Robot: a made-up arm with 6 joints. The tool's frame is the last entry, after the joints. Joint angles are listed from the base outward. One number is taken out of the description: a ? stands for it. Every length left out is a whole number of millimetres.
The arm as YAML. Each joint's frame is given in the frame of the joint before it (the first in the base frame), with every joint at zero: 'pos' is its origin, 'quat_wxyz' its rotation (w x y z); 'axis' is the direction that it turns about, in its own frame. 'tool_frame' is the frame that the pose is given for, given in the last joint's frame.
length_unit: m
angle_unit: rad
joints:
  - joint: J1
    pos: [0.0, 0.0, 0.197]
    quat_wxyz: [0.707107, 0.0, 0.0, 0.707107]
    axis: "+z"
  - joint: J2
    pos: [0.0, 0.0, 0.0]
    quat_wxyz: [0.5, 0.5, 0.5, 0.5]
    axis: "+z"
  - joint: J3
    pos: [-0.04, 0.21, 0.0]
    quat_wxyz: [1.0, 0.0, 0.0, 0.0]
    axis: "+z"
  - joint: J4
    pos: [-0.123, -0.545, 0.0]
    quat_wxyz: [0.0, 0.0, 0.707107, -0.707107]
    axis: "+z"
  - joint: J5
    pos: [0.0, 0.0, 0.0]
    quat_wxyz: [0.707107, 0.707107, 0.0, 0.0]
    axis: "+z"
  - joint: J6
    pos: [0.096, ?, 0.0]
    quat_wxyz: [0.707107, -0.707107, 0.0, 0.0]
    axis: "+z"
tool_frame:
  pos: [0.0, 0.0, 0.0]
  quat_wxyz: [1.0, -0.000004, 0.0, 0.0]
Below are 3 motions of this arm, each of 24 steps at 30 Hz.
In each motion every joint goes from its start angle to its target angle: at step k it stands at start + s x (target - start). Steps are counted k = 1, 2, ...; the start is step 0. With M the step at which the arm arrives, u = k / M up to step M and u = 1 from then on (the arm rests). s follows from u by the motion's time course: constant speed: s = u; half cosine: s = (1 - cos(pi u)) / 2; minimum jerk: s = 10 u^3 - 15 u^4 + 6 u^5.
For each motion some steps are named. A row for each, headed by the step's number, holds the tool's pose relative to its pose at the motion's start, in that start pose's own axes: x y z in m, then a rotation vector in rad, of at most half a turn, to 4 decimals.
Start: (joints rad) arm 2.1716 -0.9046 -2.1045 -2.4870 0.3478 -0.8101
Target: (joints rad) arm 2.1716 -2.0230 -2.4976 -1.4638 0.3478 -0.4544
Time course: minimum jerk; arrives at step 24
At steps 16, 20, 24:
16: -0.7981 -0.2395 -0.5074 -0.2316 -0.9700 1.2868
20: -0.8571 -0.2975 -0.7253 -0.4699 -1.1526 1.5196
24: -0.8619 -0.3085 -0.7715 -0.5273 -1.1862 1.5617

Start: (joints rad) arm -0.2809 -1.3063 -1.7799 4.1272 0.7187 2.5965
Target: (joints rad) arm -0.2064 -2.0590 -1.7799 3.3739 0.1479 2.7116
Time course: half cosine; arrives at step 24
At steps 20, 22, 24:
20: 0.4928 -0.0417 -0.1297 0.5087 0.3603 -0.2579
22: 0.5161 -0.0345 -0.1417 0.5145 0.3793 -0.2826
24: 0.5240 -0.0318 -0.1459 0.5159 0.3857 -0.2911

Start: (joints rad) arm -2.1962 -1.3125 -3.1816 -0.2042 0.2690 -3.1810
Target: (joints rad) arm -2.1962 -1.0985 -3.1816 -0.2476 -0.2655 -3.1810
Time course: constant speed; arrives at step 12
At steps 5, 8, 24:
5: 0.0462 0.0195 0.0069 -0.0105 -0.1361 -0.0208
8: 0.0757 0.0315 0.0073 -0.0197 -0.2179 -0.0316
24: 0.1171 0.0474 0.0034 -0.0351 -0.3274 -0.0434

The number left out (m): 0.123
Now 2 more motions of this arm.
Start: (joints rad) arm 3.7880 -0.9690 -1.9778 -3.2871 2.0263 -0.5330
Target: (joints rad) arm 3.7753 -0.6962 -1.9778 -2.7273 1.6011 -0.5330
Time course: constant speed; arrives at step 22
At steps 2, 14, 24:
2: 0.0083 -0.0007 -0.0244 0.0077 0.0780 -0.0185
14: 0.0357 -0.0112 -0.1847 0.0593 0.5483 -0.1178
24: 0.0295 -0.0229 -0.2989 0.1048 0.8601 -0.1738

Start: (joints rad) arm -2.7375 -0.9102 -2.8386 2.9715 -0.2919 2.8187
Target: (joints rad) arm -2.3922 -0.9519 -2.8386 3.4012 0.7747 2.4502
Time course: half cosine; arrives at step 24
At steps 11, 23, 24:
11: 0.0344 0.0898 0.0258 -0.2485 0.4046 0.1597
23: 0.0326 0.2575 0.0015 -0.8374 0.7317 0.3416
24: 0.0322 0.2588 0.0010 -0.8428 0.7330 0.3428

